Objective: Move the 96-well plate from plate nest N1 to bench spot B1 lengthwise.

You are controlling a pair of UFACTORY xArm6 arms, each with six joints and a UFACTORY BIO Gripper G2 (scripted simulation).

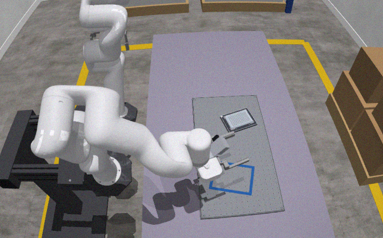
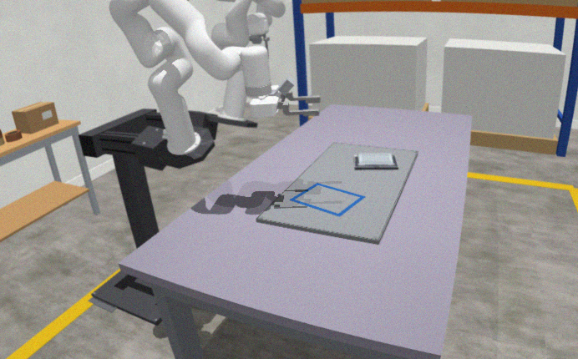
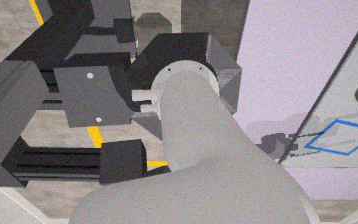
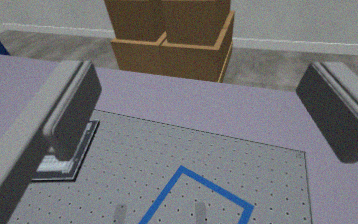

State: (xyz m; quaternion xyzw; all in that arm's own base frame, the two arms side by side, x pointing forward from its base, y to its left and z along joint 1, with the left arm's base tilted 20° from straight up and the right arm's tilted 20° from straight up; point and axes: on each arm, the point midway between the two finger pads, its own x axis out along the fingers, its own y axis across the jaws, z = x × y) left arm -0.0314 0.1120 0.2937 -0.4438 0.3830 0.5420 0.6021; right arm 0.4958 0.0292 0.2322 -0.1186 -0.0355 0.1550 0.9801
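The clear 96-well plate lies 36 cm to the left of my right hand, 30 cm below it and 10 cm ahead of it. Also, from my right hand: dark plate nest N1: 36 cm to the left, 31 cm below, 10 cm ahead.
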